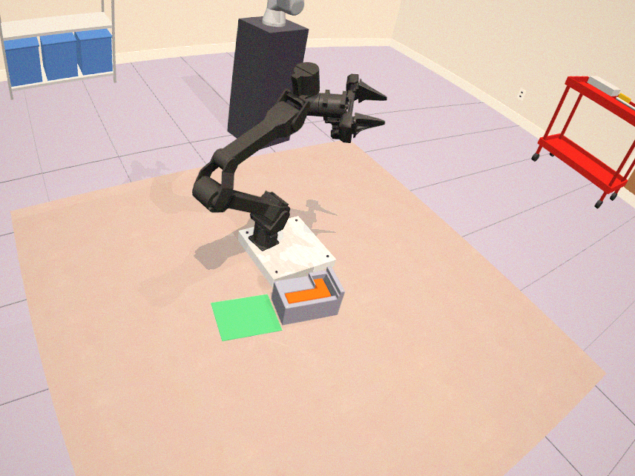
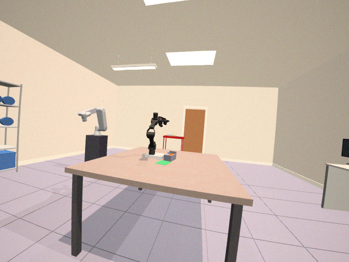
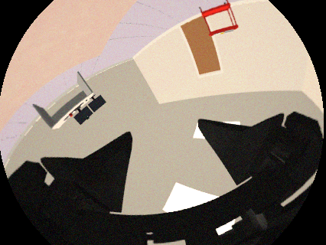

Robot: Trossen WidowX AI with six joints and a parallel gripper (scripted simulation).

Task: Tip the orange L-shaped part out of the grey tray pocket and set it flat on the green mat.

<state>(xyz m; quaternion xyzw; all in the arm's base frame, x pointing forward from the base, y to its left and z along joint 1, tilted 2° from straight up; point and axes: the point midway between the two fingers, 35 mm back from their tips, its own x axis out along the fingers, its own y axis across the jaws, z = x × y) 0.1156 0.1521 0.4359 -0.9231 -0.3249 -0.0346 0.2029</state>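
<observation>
Right now the orange L-shaped part is 8 cm ahead of my gripper tip, 22 cm to the right of it and 42 cm below it. Round my gripper tip: green mat (2 cm ahead, 37 cm to the right, 48 cm below).
</observation>
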